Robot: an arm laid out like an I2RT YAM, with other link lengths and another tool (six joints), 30 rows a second.
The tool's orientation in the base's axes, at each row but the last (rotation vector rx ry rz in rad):
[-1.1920 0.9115 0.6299]
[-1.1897 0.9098 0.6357]
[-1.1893 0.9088 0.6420]
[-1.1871 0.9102 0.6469]
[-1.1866 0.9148 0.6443]
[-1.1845 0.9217 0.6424]
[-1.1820 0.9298 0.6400]
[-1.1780 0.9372 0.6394]
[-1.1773 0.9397 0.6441]
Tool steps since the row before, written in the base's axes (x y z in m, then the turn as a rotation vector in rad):
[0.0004 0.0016 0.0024 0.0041 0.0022 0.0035]
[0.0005 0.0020 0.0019 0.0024 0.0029 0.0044]
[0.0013 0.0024 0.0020 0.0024 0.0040 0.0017]
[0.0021 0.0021 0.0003 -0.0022 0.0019 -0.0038]
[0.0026 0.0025 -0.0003 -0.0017 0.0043 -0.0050]
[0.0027 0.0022 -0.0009 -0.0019 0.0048 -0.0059]
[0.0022 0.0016 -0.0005 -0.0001 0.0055 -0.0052]
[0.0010 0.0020 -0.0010 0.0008 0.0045 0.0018]
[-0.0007 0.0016 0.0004 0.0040 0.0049 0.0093]
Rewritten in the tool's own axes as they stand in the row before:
[-0.0019 -0.0011 0.0019 -0.0010 -0.0045 0.0035]
[-0.0015 -0.0008 0.0022 -0.0027 -0.0034 0.0039]
[-0.0012 -0.0014 0.0028 -0.0004 -0.0017 0.0046]
[0.0007 -0.0013 0.0026 0.0021 0.0042 0.0009]
[0.0015 -0.0013 0.0030 0.0033 0.0050 0.0032]
[0.0020 -0.0012 0.0027 0.0040 0.0058 0.0035]
[0.0014 -0.0011 0.0021 0.0042 0.0041 0.0047]
[0.0013 0.0002 0.0021 -0.0014 -0.0002 0.0047]
[-0.0008 0.0008 0.0014 -0.0064 -0.0064 0.0067]

